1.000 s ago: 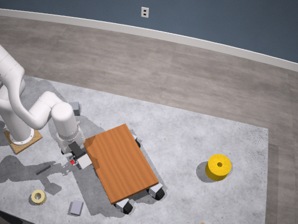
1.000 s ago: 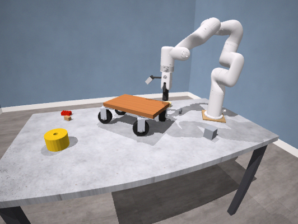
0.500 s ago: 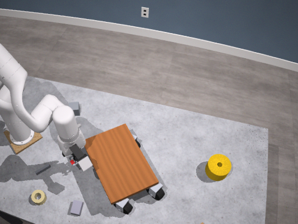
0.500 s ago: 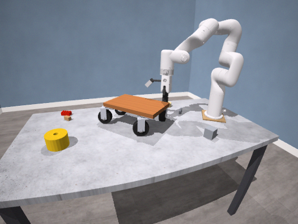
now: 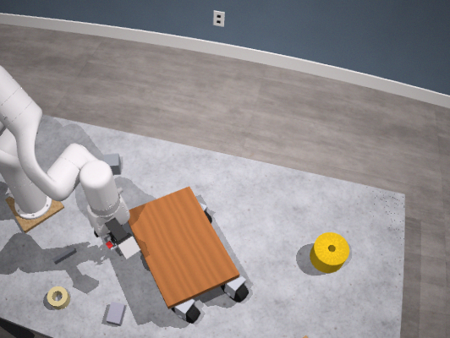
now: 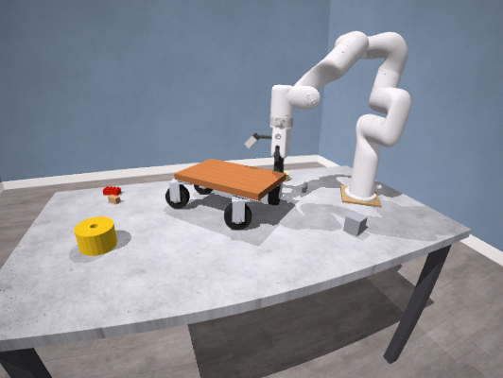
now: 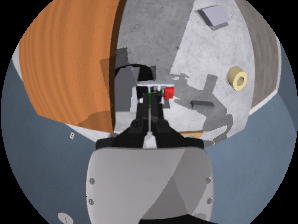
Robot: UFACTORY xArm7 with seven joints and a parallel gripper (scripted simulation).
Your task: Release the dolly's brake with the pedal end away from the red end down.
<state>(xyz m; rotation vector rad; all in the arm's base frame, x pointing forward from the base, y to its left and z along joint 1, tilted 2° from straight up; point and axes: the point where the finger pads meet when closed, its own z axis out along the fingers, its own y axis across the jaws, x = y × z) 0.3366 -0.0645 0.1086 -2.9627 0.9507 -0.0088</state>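
The brake pedal lies 1 cm behind my hand, 1 cm to the right of it and 3 cm below it. Round my hand: grey bar (16 cm behind, 7 cm to the right, 11 cm below); flat grey block (6 cm ahead, 19 cm to the right, 10 cm below); grey cube (14 cm behind, 27 cm to the left, 9 cm below).
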